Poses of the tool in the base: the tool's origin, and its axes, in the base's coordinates. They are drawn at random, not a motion.
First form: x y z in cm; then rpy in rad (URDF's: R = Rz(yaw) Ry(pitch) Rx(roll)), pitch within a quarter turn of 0, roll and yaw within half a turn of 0.
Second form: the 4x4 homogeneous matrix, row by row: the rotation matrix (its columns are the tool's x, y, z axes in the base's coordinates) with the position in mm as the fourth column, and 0 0 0 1 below. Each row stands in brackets. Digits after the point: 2 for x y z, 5 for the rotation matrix.
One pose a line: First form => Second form
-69.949, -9.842, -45.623, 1.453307, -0.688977, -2.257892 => [[-0.48961, 0.49109, -0.72049, -699.49], [-0.59675, 0.41375, 0.68753, -98.42], [0.63575, 0.76658, 0.09048, -456.23], [0, 0, 0, 1]]
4.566, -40.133, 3.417, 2.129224, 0.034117, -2.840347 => [[-0.95441, -0.18484, -0.23438, 45.66], [-0.29654, 0.49741, 0.81526, -401.33], [-0.03411, 0.84760, -0.52955, 34.17], [0, 0, 0, 1]]
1.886, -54.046, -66.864, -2.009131, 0.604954, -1.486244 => [[0.06946, -0.46640, 0.88184, 18.86], [-0.81959, 0.47727, 0.31699, -540.46], [-0.56872, -0.74477, -0.34911, -668.64], [0, 0, 0, 1]]
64.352, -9.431, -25.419, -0.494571, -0.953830, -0.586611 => [[0.48184, 0.80964, -0.33514, 643.52], [-0.32026, 0.51873, 0.79269, -94.31], [0.81564, -0.27462, 0.50924, -254.19], [0, 0, 0, 1]]
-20.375, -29.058, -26.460, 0.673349, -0.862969, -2.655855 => [[-0.57498, 0.78396, 0.23411, -203.75], [-0.30355, -0.47011, 0.82877, -290.58], [0.75978, 0.40546, 0.50827, -264.60], [0, 0, 0, 1]]
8.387, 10.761, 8.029, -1.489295, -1.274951, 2.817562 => [[-0.27638, -0.92969, -0.24351, 83.87], [0.09283, 0.22637, -0.96961, 107.61], [0.95656, -0.29058, 0.02374, 80.29], [0, 0, 0, 1]]
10.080, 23.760, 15.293, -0.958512, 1.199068, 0.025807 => [[0.36311, -0.77702, 0.51419, 100.80], [0.00937, 0.55487, 0.83188, 237.60], [-0.93170, -0.29724, 0.20876, 152.93], [0, 0, 0, 1]]
